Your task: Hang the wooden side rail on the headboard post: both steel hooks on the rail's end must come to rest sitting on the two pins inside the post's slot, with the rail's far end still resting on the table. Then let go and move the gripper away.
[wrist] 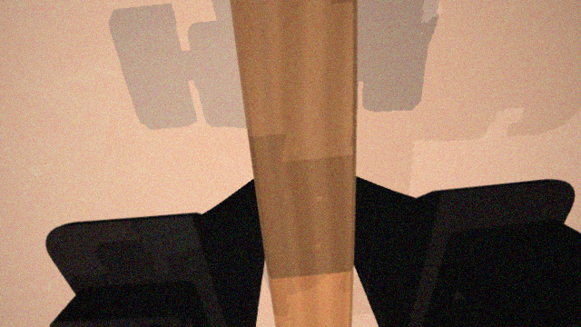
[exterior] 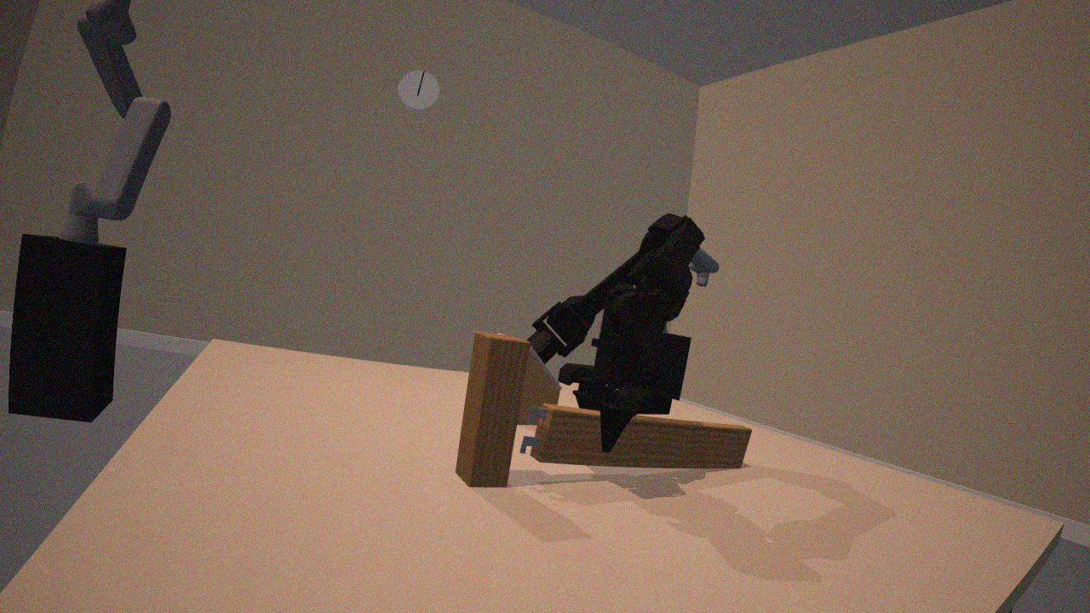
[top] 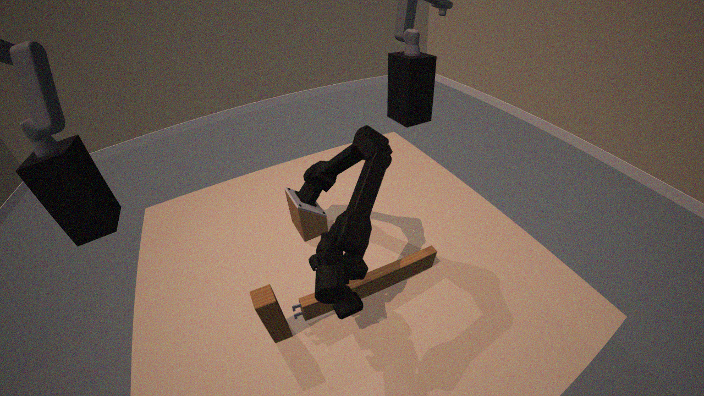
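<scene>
My gripper tip is now 10 mm past the headboard post, 160 mm to the left of it and 40 mm below it.
</scene>
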